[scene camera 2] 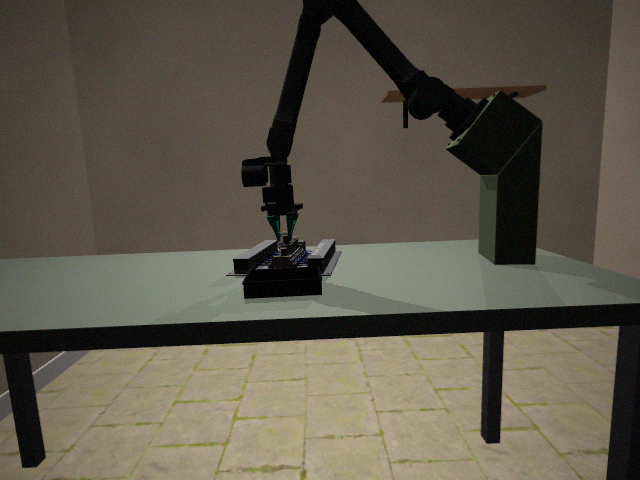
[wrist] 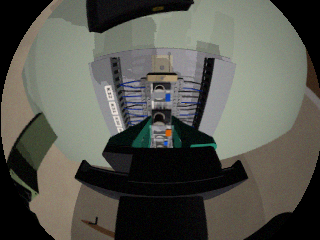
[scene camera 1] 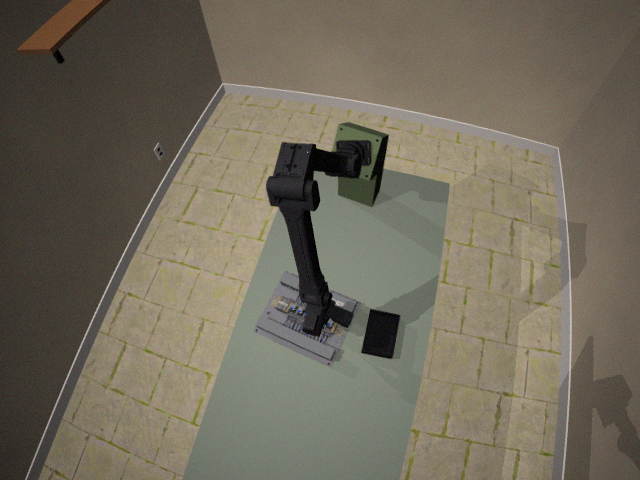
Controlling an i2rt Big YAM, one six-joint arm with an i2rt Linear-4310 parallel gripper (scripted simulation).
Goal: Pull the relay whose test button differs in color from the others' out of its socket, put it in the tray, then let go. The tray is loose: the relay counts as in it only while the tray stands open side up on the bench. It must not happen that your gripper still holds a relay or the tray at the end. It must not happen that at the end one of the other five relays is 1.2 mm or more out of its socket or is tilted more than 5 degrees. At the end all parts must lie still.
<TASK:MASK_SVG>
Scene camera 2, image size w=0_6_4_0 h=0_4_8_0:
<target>black tray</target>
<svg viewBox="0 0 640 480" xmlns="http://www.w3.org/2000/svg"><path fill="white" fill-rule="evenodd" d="M320 267L249 270L242 282L244 299L322 295Z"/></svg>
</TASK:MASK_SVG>
